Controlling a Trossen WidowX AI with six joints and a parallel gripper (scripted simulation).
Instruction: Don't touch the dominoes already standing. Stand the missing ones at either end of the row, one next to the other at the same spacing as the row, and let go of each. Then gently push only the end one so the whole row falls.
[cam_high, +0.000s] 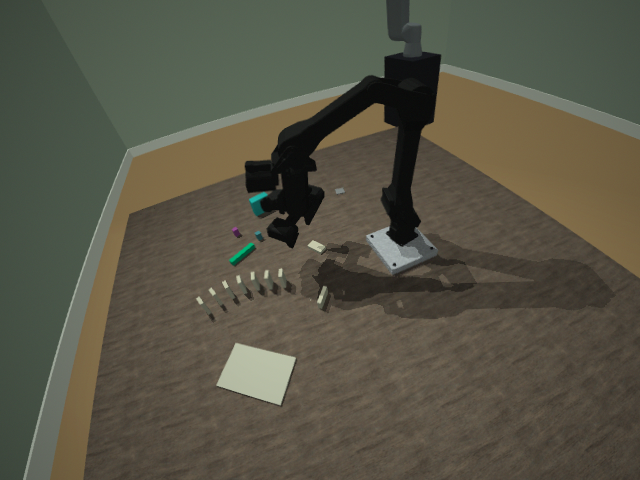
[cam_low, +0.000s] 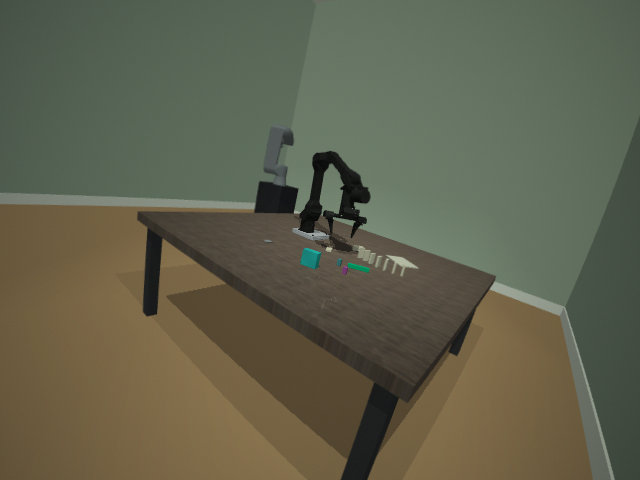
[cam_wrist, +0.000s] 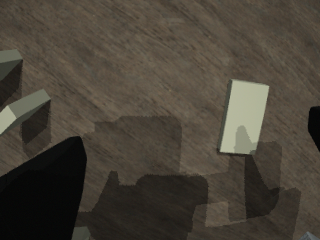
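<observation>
My gripper tip is now 80 mm short of the small teal block, 150 mm to the left of it and 70 mm above it. The rest, counted from my gripper tip: teal cube 20 mm ahead, 280 mm to the right, 50 mm below; green bar 150 mm ahead, 110 mm to the right, 70 mm below; small purple block 140 mm ahead, 220 mm to the right, 70 mm below.
</observation>
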